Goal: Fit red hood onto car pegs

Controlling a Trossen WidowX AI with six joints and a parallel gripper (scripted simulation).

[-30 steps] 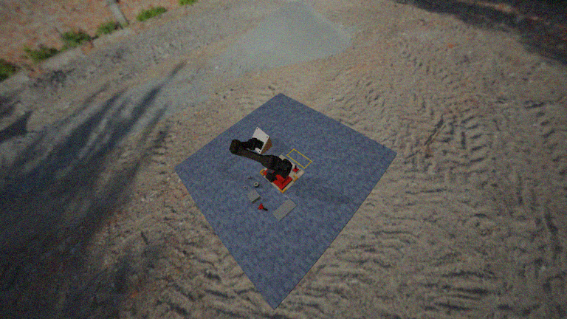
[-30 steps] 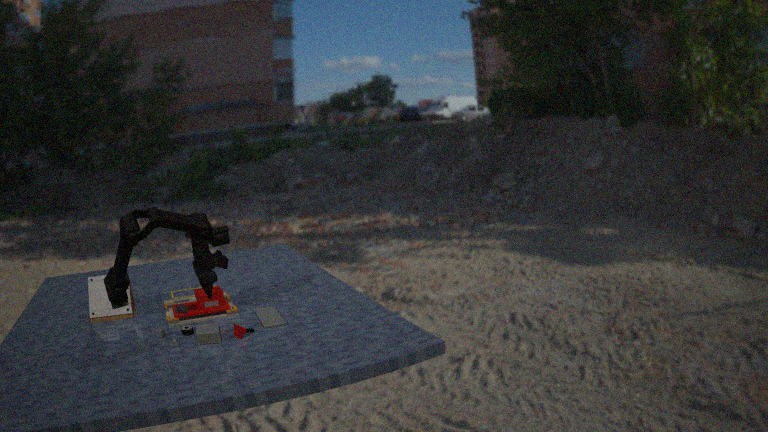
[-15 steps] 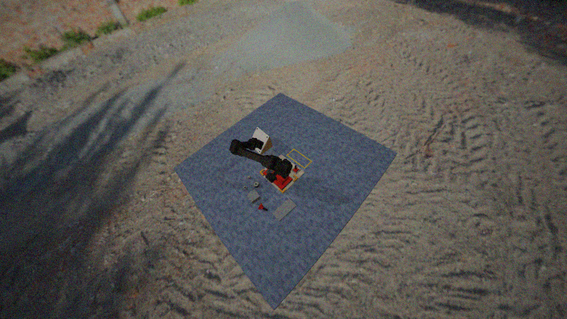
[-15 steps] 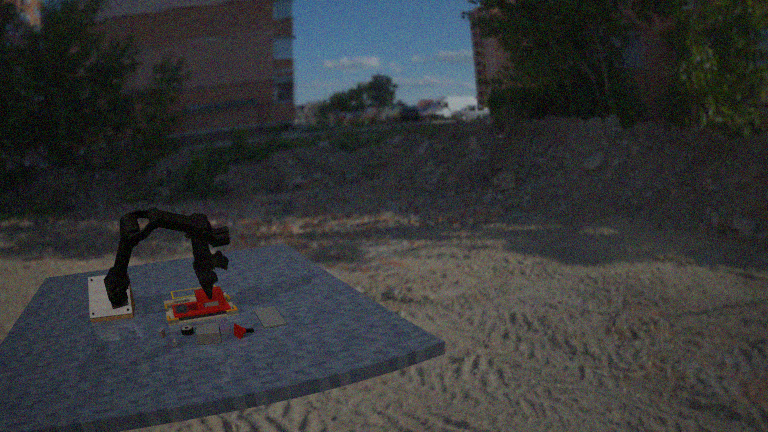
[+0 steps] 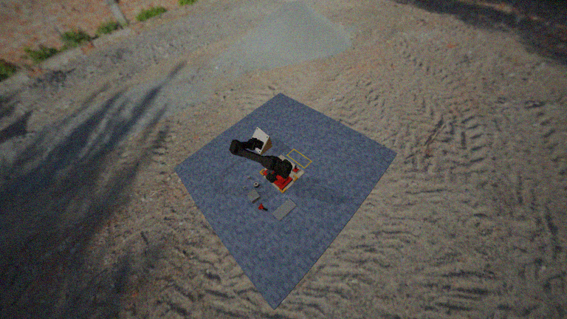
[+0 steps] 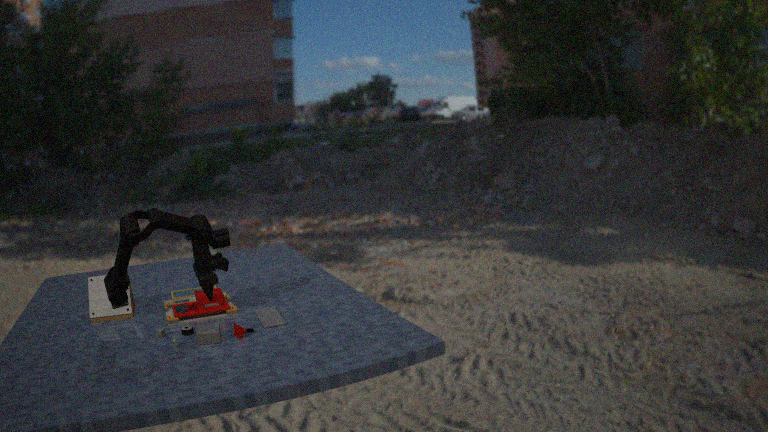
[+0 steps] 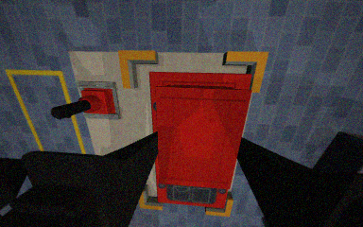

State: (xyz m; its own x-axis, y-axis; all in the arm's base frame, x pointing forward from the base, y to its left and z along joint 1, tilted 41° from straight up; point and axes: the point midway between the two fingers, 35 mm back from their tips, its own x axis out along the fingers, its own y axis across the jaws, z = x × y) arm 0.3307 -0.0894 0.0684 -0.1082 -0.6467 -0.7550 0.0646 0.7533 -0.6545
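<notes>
Now: the grey engine block 3 cm below my gripper tip. The rest, counted from my gripper tip: beige jig 4 cm below, 3 cm to the left, 3 cm behind; red hood 1 cm above.
</notes>
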